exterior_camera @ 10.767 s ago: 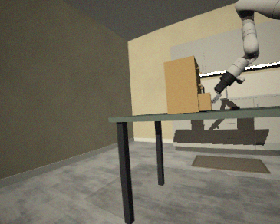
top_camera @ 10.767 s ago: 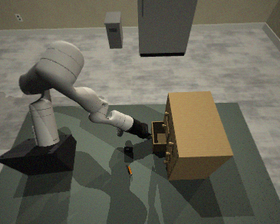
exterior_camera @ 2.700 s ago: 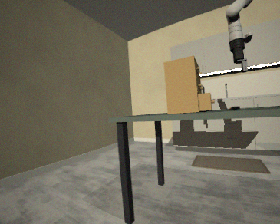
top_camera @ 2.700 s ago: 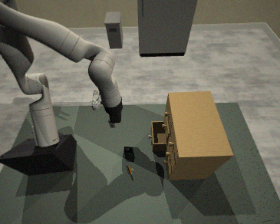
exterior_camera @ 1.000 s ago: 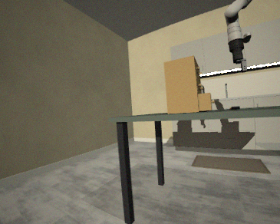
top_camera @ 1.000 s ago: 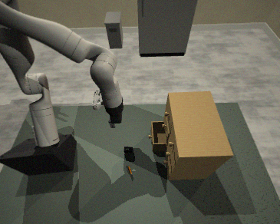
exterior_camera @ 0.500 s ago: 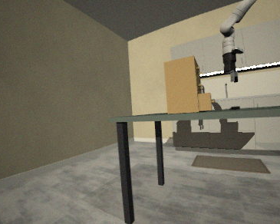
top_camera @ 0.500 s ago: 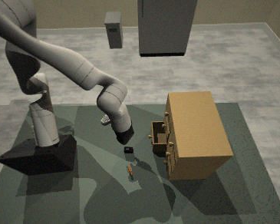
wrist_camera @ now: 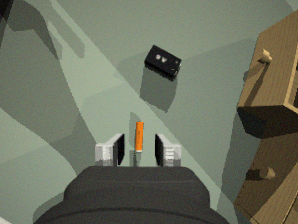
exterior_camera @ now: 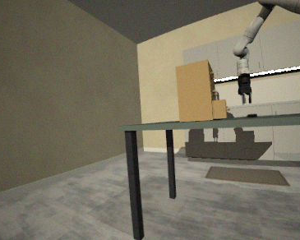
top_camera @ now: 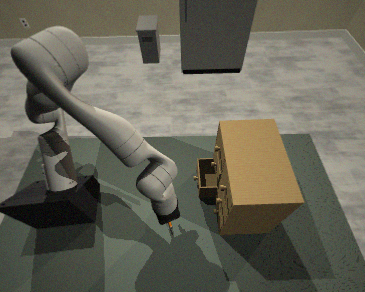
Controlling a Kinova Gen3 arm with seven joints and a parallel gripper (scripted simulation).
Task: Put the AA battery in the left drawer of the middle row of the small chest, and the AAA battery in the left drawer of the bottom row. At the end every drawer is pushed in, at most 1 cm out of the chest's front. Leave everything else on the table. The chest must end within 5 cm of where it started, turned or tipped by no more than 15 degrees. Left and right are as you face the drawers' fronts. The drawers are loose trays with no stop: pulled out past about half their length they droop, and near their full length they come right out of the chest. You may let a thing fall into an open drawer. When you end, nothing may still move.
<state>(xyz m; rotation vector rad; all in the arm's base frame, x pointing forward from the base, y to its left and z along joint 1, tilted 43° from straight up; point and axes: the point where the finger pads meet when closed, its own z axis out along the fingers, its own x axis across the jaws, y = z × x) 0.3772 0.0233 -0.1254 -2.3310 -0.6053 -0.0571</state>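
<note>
My hand is 100 mm above the thin orange battery. The rest, counted from my hand: green battery: 270 mm ahead, 160 mm to the left, 20 mm above; then small black block: 110 mm to the left, 100 mm below, 10 mm behind.
</note>
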